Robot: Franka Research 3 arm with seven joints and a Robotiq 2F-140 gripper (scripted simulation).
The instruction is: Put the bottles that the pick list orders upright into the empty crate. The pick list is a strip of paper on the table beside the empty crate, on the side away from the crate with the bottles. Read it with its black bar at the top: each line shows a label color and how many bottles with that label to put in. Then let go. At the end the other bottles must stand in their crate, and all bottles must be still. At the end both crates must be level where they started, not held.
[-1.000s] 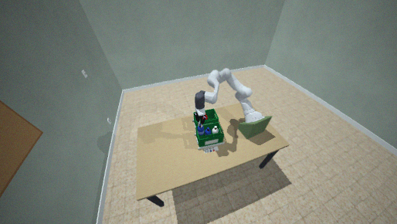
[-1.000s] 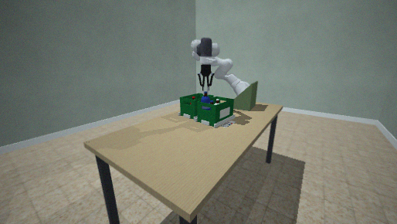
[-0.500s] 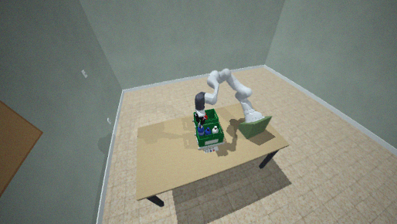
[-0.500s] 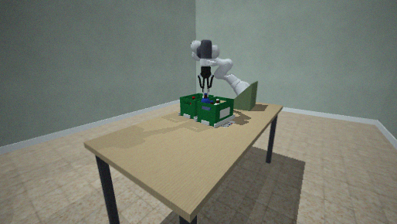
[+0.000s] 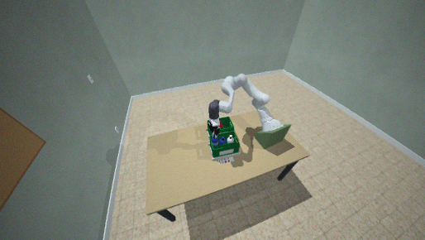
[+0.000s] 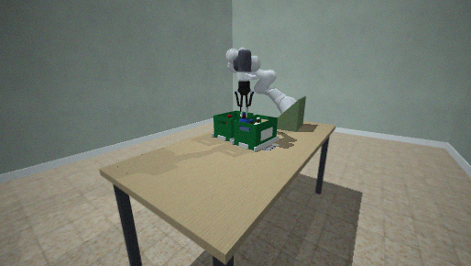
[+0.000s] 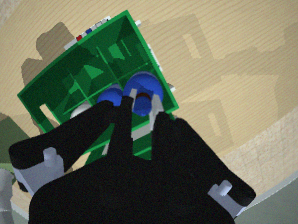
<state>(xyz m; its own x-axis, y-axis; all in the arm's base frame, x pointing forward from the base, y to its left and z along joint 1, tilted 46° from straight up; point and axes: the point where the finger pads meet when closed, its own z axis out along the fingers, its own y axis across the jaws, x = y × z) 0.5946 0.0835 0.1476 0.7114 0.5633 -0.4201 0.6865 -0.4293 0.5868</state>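
The blue-capped bottle lies 15 cm below my hand and 9 cm behind it. Also, from my hand: pick list (23 cm below, 18 cm to the left, 7 cm behind); white-capped bottle (18 cm behind, 15 cm below); green-capped bottle (15 cm to the right, 15 cm below, 3 cm behind).
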